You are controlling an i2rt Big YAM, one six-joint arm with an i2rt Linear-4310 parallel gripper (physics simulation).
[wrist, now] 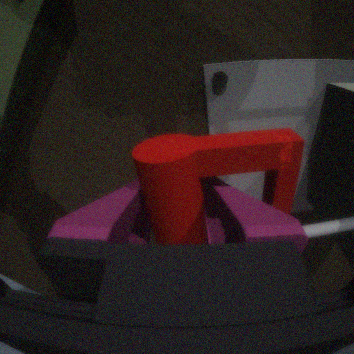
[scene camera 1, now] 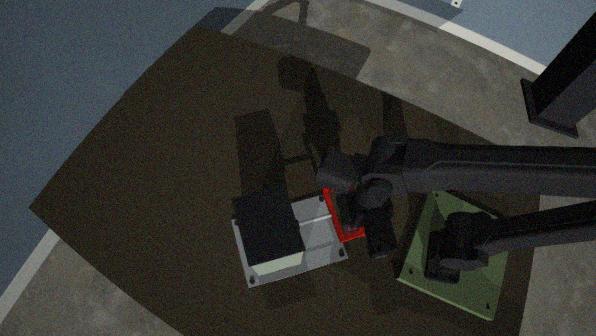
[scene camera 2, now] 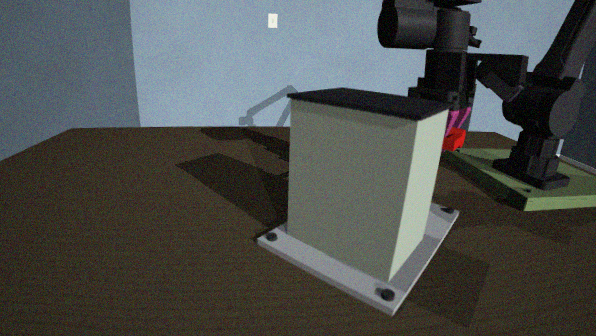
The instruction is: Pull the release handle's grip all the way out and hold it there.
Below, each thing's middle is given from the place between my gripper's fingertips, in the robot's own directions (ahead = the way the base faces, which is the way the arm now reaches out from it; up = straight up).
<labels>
My gripper is now 5 cm short of the red release handle grip [wrist: 169, 167] and 3 cm below it. Round my hand: grey base plate [scene camera 2: 387, 297] 14 cm ahead, 7 cm below, 6 cm to the left.
</labels>
